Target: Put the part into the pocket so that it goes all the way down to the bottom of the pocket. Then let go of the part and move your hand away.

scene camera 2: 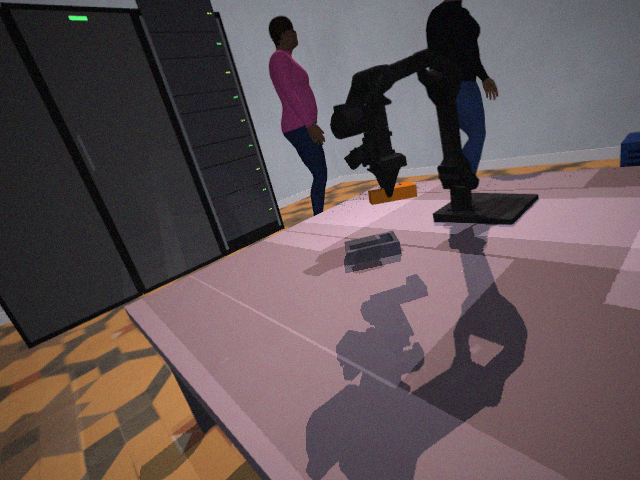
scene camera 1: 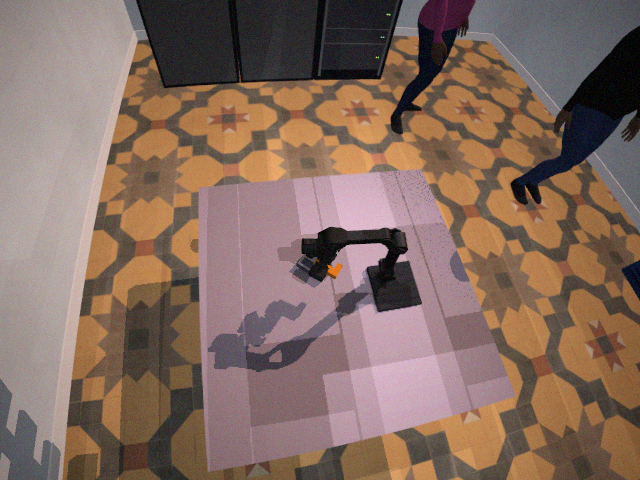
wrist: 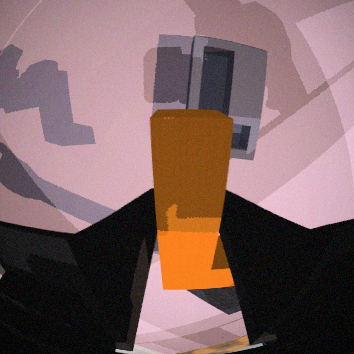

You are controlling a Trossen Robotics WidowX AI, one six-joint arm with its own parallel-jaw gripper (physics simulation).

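Frame: origin at the arm's base, x up, y back, z right, level; millimetres.
Where they show: gripper, fingertip midpoint: (scene camera 2: pixel 387 195) (scene camera 1: pixel 323 267) (wrist: pixel 186 195); arm's base at its link origin: (scene camera 2: pixel 461 207) (scene camera 1: pixel 384 275).
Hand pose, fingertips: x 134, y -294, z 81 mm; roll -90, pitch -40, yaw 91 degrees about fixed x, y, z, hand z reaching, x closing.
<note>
Things, the pixels of their top centre, and the offset from my fingertips. "spot": a spot on its surface instead. Level surfaces: height alone.
- orange block-shaped part at its top centre: (wrist: pixel 219 238) (scene camera 2: pixel 389 185) (scene camera 1: pixel 328 263) dy +19, dx +22, dz +1 mm
- grey pocket block at its top centre: (wrist: pixel 227 97) (scene camera 2: pixel 370 241) (scene camera 1: pixel 314 263) dy +3, dx -122, dz +78 mm
- small second recess at a spot on its surface: (wrist: pixel 242 137) spot: dy +56, dx -142, dz +58 mm
- table at its surface level: dx -158 mm
My gripper (scene camera 1: pixel 319 270) (scene camera 2: pixel 388 187) (wrist: pixel 186 195) is shut on the orange block-shaped part (scene camera 1: pixel 335 270) (scene camera 2: pixel 405 190) (wrist: pixel 191 165). It holds the part level in the air above the pink table top. The grey pocket block (scene camera 1: pixel 301 268) (scene camera 2: pixel 371 249) (wrist: pixel 247 88) sits on the table, clearly lower than the part. In the wrist view the block lies beyond the part's far end and a little to the right. Its dark long slot (wrist: pixel 215 79) is open and empty, with a small second recess (wrist: pixel 242 137) beside it.
The arm's black base plate (scene camera 1: pixel 398 290) (scene camera 2: pixel 490 209) stands on the table (scene camera 1: pixel 413 381) (scene camera 2: pixel 247 310). Dark server racks (scene camera 1: pixel 270 38) (scene camera 2: pixel 151 143) stand beyond the table. People (scene camera 1: pixel 432 48) (scene camera 2: pixel 296 95) stand on the patterned floor nearby.
</note>
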